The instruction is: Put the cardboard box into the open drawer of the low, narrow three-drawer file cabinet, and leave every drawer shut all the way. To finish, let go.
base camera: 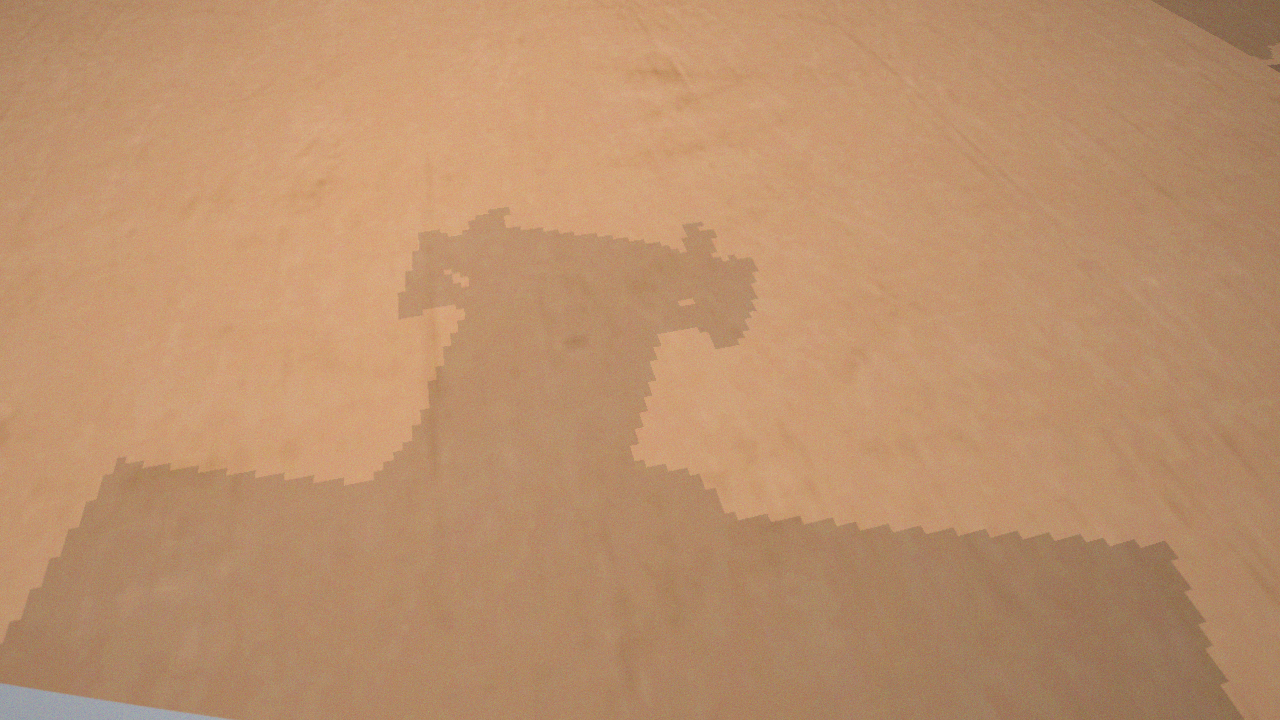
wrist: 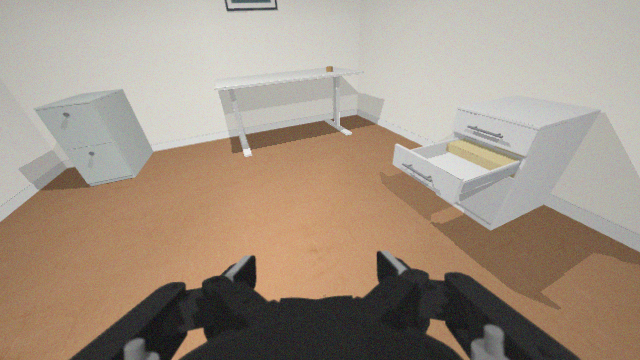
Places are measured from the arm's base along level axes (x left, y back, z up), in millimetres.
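Pixels of known places: gripper, fingertip midpoint: (wrist: 316,266).
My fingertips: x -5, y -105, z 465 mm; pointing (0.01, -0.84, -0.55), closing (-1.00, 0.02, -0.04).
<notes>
Behind a point stands the place of what it marks.
A low white cabinet (wrist: 555,150) {y -958, x -1268, z 74 mm} stands at the right in the wrist view, against the wall. Its top drawer is shut, and a drawer (wrist: 448,184) {y -764, x -582, z 48 mm} below that is pulled far out. A long yellow thing (wrist: 480,154) {y -1023, x -910, z 45 mm} lies across the back of the open drawer. The lowest part of the cabinet front is partly hidden by this drawer and its shadow. A small brown block-like thing (wrist: 329,69) {y -2727, x -237, z 348 mm}, perhaps the cardboard box, sits on the far desk; it is too small to tell for sure. My gripper (wrist: 316,266) {y -105, x -5, z 465 mm} is open and empty, well apart from the cabinet and the desk.
The white desk (wrist: 280,79) {y -2343, x 282, z 324 mm} stands on two legs at the back wall. A grey-green two-drawer cabinet (wrist: 117,135) {y -1964, x 1806, z 7 mm} stands at the left, its drawers shut. A framed picture (wrist: 251,9) {y -2991, x 574, z 973 mm} hangs above. The base camera view shows wooden floor (base camera: 939,358) {y -437, x -175, z -396 mm} with the robot's shadow.
</notes>
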